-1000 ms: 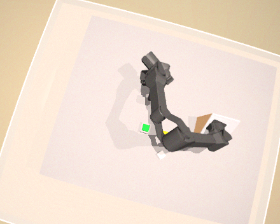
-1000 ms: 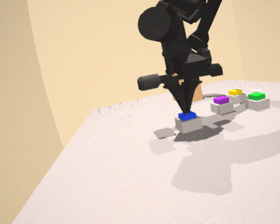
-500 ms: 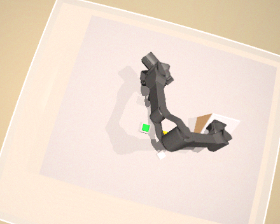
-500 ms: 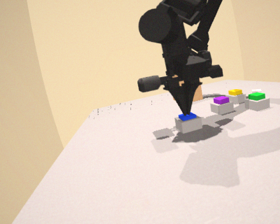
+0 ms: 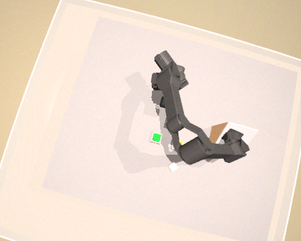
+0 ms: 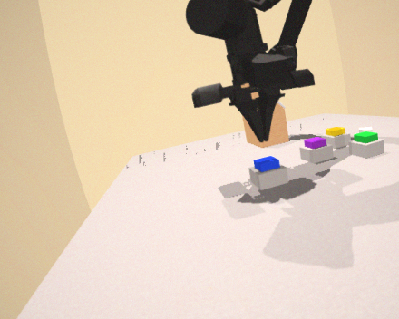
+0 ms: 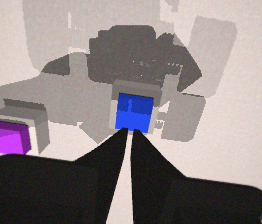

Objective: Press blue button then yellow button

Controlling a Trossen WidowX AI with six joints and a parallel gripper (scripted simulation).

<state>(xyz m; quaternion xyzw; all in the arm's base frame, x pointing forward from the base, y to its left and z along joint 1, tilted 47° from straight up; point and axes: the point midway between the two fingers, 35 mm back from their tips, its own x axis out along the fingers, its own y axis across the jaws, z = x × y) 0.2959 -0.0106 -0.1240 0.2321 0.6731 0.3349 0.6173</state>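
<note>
Right now my gripper tip is 4 cm above the blue button. From my gripper tip the other things lie so: green button (21 cm to the left, 4 cm below, 2 cm behind); then yellow button (21 cm to the left, 12 cm behind, 4 cm below); then purple button (12 cm to the left, 6 cm behind, 4 cm below).
</note>
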